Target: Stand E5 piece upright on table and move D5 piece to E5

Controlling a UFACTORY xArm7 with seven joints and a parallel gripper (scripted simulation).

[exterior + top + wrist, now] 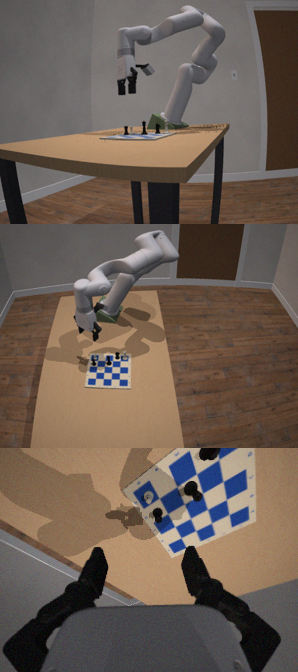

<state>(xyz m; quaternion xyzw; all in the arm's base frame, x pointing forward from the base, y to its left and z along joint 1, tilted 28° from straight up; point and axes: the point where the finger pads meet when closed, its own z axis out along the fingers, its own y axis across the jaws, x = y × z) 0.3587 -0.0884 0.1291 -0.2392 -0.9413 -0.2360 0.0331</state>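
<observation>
Right now the white pawn is 16 cm below my hand, 1 cm to the left of it and 1 cm behind it. Round my hand: chessboard 17 cm below, 9 cm to the left, 6 cm ahead; then black knight 16 cm below, 12 cm to the left, 2 cm behind; then black pawn 16 cm below, 3 cm ahead, 1 cm to the left.
</observation>
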